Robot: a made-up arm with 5 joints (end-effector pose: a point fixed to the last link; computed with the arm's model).
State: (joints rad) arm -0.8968 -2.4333 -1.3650 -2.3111 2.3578
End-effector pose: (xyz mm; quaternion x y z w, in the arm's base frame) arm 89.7 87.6 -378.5 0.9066 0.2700 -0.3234 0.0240
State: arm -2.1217 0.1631 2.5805 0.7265 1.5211
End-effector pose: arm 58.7 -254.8 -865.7 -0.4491 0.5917 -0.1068 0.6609
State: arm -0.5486 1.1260 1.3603 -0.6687 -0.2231
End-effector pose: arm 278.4 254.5 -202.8 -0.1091 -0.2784 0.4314 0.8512
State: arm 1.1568 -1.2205 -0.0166 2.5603 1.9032
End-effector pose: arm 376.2 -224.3 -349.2 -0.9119 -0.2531 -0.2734 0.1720
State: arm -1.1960 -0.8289 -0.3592 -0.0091 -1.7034
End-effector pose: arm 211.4 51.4 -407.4 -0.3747 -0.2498 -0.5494 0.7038
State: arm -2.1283 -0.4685 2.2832 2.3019 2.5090
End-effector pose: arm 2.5 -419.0 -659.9 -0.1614 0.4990 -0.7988 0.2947
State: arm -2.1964 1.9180 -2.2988 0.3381 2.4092
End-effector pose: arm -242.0 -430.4 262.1 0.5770 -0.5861 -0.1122 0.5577
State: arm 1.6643 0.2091 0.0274 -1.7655 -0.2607
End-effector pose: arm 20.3 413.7 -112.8 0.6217 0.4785 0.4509 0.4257
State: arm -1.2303 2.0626 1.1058 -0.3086 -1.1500
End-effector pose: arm 199.8 77.1 -118.1 -0.5775 -0.6245 0.3982 0.3436
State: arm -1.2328 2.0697 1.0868 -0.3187 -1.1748
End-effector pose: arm 193.0 79.6 -117.1 -0.5707 -0.6352 0.4013 0.3314
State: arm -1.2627 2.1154 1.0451 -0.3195 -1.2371
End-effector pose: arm 181.9 76.7 -118.3 -0.5755 -0.6435 0.4139 0.2889
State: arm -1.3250 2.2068 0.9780 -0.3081 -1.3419
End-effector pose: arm 167.6 65.8 -123.7 -0.5909 -0.6411 0.4421 0.2108
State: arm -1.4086 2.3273 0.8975 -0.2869 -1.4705
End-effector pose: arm 154.6 46.0 -131.7 -0.6062 -0.6189 0.4865 0.1133
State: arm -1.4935 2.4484 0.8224 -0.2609 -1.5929
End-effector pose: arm 145.4 21.2 -136.7 -0.6123 -0.5793 0.5376 0.0229
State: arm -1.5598 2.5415 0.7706 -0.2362 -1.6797
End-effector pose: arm 140.4 -0.3 -136.5 0.6114 0.5376 -0.5794 0.0387
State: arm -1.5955 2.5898 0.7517 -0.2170 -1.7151
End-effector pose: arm 139.3 -12.2 -134.0 0.6129 0.5095 -0.6005 0.0644
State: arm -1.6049 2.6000 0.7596 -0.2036 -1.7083
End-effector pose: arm 141.1 -15.3 -132.4 0.6208 0.4972 -0.6029 0.0633
